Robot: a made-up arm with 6 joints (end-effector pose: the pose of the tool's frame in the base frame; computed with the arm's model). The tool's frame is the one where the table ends. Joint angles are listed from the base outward.
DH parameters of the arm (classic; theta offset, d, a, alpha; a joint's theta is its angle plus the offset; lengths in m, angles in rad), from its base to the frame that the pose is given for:
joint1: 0 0.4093 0 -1.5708
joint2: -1.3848 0 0.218 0
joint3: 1.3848 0 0.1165 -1.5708
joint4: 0 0.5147 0 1.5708
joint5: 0 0 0.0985 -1.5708
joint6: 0 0.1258 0 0
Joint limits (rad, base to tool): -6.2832..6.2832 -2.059..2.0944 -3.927..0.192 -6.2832..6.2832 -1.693..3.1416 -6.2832..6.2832
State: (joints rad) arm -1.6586 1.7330 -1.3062 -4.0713 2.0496 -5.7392
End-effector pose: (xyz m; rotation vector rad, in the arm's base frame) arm 0.1104 -0.1816 -0.2475 1.0451 0.8856 0.0362
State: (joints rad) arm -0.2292 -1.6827 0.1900 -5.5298 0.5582 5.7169
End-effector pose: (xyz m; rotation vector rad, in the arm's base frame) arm 0.4494 -0.1167 0.5013 -2.4742 0.1421 -1.4778
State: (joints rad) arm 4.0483 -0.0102 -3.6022 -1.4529 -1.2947 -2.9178
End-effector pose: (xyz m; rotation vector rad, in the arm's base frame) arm 0.2927 0.1357 0.9680 1.7154 -0.1550 1.9692
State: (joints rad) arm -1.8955 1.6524 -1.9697 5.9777 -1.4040 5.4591
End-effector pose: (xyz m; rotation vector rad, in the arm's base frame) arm -0.1466 -0.5679 0.0132 1.3737 -0.4802 0.5177
